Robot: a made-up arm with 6 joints.
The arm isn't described. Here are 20 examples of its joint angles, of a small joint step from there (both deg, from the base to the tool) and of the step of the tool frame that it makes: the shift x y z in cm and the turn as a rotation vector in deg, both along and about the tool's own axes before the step.
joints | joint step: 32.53 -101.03 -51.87 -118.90 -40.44 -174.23 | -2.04 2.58 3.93 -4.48 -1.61 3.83
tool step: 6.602 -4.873 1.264 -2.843 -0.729 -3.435
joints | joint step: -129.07 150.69 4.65 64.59 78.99 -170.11 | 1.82 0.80 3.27 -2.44 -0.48 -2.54
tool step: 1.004 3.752 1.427 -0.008 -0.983 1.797
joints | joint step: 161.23 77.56 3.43 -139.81 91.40 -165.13 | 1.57 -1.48 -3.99 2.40 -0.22 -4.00
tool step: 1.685 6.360 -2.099 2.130 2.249 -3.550
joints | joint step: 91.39 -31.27 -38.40 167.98 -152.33 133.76 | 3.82 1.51 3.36 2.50 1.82 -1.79
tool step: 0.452 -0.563 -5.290 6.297 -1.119 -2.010
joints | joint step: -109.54 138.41 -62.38 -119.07 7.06 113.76 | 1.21 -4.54 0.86 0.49 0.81 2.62
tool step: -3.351 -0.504 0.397 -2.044 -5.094 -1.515
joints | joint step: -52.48 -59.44 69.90 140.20 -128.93 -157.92 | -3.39 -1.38 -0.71 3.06 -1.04 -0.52
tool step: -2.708 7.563 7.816 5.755 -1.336 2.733
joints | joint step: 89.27 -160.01 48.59 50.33 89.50 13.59 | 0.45 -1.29 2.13 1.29 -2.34 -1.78
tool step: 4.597 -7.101 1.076 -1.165 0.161 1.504
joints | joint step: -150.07 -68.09 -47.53 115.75 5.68 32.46 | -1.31 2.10 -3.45 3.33 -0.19 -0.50
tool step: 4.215 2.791 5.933 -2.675 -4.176 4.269
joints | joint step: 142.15 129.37 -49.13 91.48 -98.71 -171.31 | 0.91 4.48 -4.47 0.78 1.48 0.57
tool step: -1.327 -7.261 -8.405 -9.357 0.542 2.079
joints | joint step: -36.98 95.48 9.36 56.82 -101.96 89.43 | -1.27 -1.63 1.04 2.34 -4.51 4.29
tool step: 0.314 4.024 -5.852 -1.771 0.383 3.204
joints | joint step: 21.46 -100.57 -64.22 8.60 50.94 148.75 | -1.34 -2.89 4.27 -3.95 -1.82 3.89
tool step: 2.334 -3.536 -5.575 -3.321 6.251 0.563
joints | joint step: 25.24 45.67 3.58 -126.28 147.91 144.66 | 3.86 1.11 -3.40 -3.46 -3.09 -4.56
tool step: -2.545 8.647 -9.732 1.016 -4.382 -1.612
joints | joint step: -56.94 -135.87 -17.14 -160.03 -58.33 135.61 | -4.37 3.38 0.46 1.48 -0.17 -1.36
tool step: 2.285 3.668 -11.353 1.024 5.621 2.991
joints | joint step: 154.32 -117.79 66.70 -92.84 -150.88 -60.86 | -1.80 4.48 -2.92 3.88 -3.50 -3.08
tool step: 1.517 -6.659 21.047 9.912 6.683 -2.354
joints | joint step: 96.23 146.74 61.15 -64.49 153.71 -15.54 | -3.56 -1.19 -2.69 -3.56 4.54 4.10
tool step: 2.477 -2.600 -0.679 -11.192 -4.392 -0.550
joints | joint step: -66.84 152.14 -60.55 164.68 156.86 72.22 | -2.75 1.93 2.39 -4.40 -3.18 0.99
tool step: -3.131 -4.074 -1.296 -4.629 -0.004 3.059
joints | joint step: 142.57 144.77 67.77 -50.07 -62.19 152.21 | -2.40 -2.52 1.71 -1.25 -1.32 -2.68
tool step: -9.884 -7.252 0.158 1.747 -0.573 -4.817
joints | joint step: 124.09 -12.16 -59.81 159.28 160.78 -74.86 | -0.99 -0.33 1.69 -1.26 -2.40 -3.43
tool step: -0.684 3.123 1.172 1.537 0.473 -4.543
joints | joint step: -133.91 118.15 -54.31 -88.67 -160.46 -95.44 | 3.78 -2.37 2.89 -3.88 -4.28 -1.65
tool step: 2.395 0.273 -4.968 -2.996 -4.137 -0.159
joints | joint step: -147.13 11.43 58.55 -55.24 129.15 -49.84 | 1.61 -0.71 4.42 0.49 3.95 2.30
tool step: 2.929 4.504 -8.798 0.834 -6.774 2.082
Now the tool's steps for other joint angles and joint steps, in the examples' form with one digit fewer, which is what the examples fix.
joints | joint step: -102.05 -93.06 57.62 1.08 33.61 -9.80 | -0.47 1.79 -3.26 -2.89 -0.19 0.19
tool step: -5.50 -0.05 -11.42 2.21 4.97 -2.02
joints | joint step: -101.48 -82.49 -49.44 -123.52 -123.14 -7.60 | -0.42 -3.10 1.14 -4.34 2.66 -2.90
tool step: 3.96 1.41 -1.92 -2.36 -0.21 1.61
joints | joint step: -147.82 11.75 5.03 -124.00 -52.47 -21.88 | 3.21 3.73 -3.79 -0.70 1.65 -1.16
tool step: 1.67 -12.31 10.37 7.50 -4.89 -3.25
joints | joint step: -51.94 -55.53 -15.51 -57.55 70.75 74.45 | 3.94 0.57 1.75 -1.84 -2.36 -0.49
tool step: 2.21 1.33 0.70 4.44 4.28 3.25
